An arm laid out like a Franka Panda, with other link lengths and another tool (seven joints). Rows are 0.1 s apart.
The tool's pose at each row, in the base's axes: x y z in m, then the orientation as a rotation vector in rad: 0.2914 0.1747 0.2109 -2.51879 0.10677 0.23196; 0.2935 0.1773 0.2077 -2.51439 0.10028 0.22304; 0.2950 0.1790 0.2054 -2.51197 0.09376 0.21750; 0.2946 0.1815 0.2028 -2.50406 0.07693 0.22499; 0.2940 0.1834 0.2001 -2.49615 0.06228 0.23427; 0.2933 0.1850 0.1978 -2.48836 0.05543 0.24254; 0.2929 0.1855 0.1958 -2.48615 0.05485 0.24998; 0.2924 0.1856 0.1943 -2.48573 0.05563 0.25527; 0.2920 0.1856 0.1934 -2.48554 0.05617 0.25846; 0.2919 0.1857 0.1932 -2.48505 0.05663 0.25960; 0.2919 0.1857 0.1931 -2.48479 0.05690 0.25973; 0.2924 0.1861 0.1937 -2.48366 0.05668 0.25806
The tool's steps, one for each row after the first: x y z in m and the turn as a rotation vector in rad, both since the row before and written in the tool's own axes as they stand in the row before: 0.0026 -0.0006 0.0038 0.00503 0.00445 -0.00692; 0.0019 -0.0003 0.0026 0.00271 0.00223 -0.00608; 0.0000 -0.0005 0.0036 0.00654 -0.00996 -0.01065; -0.0001 0.0001 0.0034 0.00637 -0.01076 -0.00868; -0.0003 0.0001 0.0029 0.00665 -0.00822 -0.00333; 0.0000 0.0008 0.0019 0.00149 -0.00565 0.00129; -0.0002 0.0009 0.0013 -0.00003 -0.00363 0.00184; -0.0002 0.0006 0.0008 -0.00008 -0.00217 0.00117; -0.0001 0.0000 0.0002 0.00040 -0.00075 0.00058; 0.0000 0.0001 0.0001 0.00026 -0.00005 0.00021; 0.0004 -0.0007 -0.0003 0.00127 0.00104 -0.00064
